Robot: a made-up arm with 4 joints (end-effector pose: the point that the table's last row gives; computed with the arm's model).
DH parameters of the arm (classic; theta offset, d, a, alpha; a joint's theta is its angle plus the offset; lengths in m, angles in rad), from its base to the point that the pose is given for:
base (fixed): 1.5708 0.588 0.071 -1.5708
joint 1: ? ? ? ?
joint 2: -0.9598 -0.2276 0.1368 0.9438
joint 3: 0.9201 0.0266 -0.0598 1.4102
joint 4: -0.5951 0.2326 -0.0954 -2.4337
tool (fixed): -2.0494 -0.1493 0 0
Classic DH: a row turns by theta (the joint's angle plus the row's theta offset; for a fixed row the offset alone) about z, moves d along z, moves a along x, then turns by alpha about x.
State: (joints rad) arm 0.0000 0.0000 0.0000 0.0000
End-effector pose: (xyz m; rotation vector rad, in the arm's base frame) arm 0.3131 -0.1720 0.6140 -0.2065 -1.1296 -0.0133
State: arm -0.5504 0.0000 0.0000 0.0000
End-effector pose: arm 0.3131 -0.1497 0.4831 0.2842 -1.0855 -0.3203
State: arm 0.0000 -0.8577 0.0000 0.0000
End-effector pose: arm 0.1825 -0.4502 0.7224 -0.0024 -1.4460 -0.8324
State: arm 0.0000 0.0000 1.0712 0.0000
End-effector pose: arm 0.2134 0.2200 0.6140 0.4162 -1.1236 0.9334
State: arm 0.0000 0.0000 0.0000 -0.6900
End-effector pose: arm 0.2959 -0.1621 0.7039 -0.8708 -1.2419 0.2553
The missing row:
joint 1: 0.7252 0.2961 -0.157 0.901
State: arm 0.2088 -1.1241 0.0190 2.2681
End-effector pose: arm 0.2022 -0.2658 0.9172 2.4979 -1.0197 -0.6075
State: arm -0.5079 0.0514 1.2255 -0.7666
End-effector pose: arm 0.1378 0.1855 0.7702 0.2690 -1.9406 0.8183
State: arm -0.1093 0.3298 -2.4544 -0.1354
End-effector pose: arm -0.4023 -0.2500 0.6553 -1.6433 -0.2726 -1.7796
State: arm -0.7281 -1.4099 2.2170 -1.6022
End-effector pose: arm -0.2651 -0.2351 0.8121 1.3835 2.6860 0.7159
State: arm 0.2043 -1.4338 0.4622 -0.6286
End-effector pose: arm -0.0003 -0.4774 0.9826 -0.6793 -1.8809 -0.7859
